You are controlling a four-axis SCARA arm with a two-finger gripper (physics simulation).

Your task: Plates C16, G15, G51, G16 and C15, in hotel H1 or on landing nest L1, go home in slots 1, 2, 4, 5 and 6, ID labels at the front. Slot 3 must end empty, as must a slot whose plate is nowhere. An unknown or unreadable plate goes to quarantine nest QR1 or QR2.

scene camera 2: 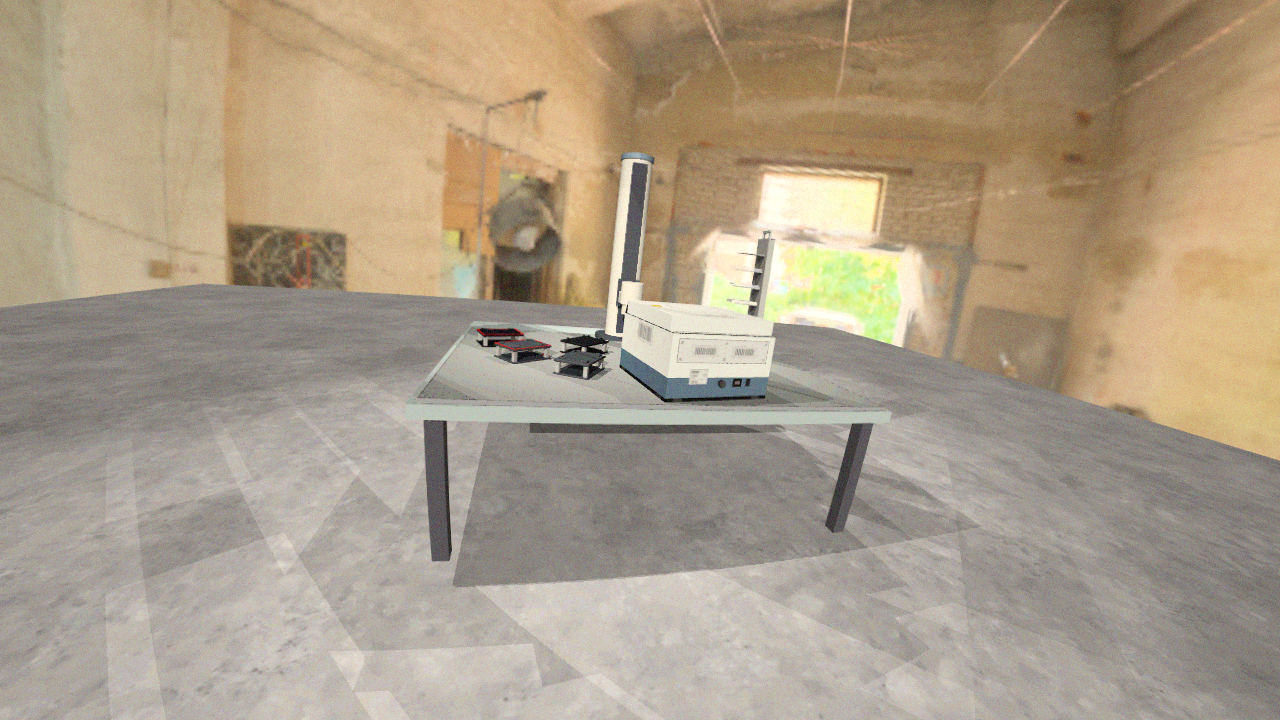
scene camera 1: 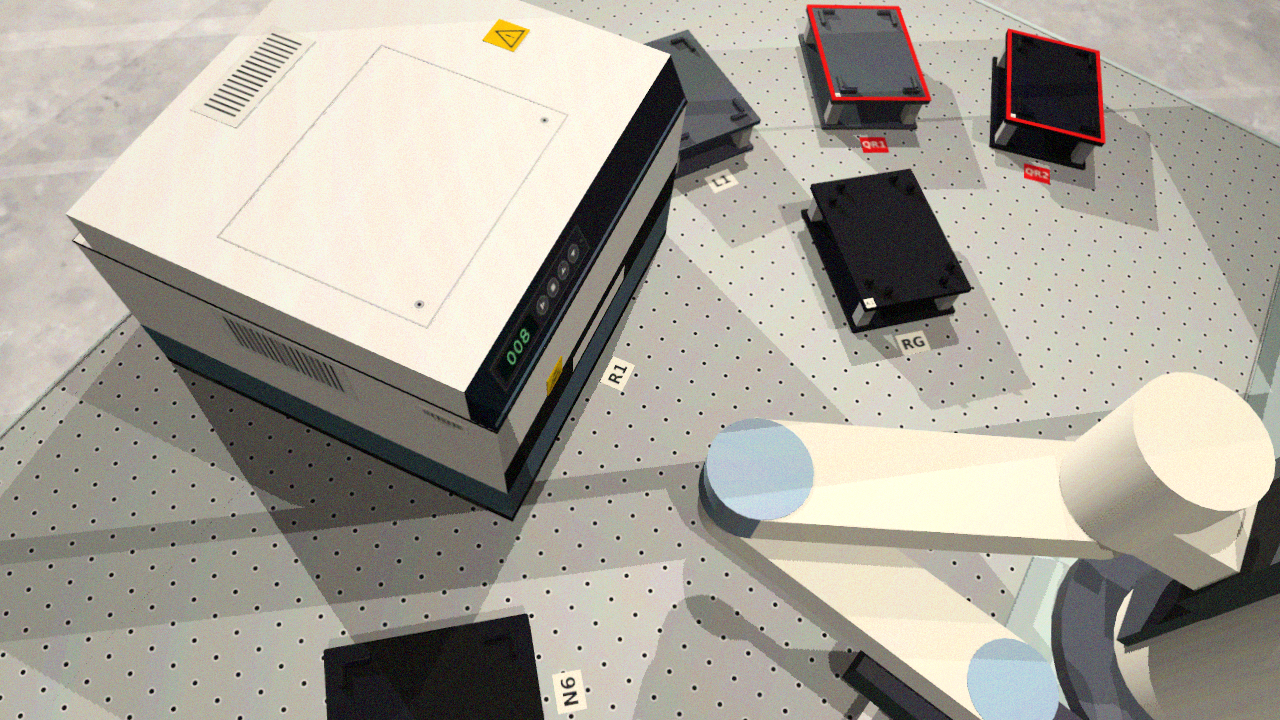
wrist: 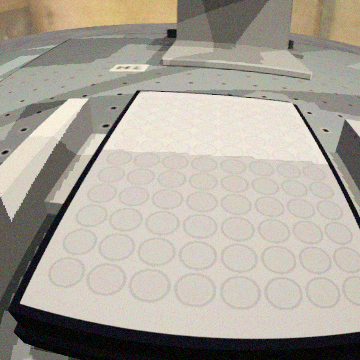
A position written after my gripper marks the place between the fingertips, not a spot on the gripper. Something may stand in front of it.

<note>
In view: my gripper (wrist: pixel 217 126), a hotel base (wrist: pixel 208 54) and a grey upright (scene camera 2: pixel 765 247).
The grey upright is seen too in the wrist view (wrist: pixel 272 31).
</note>
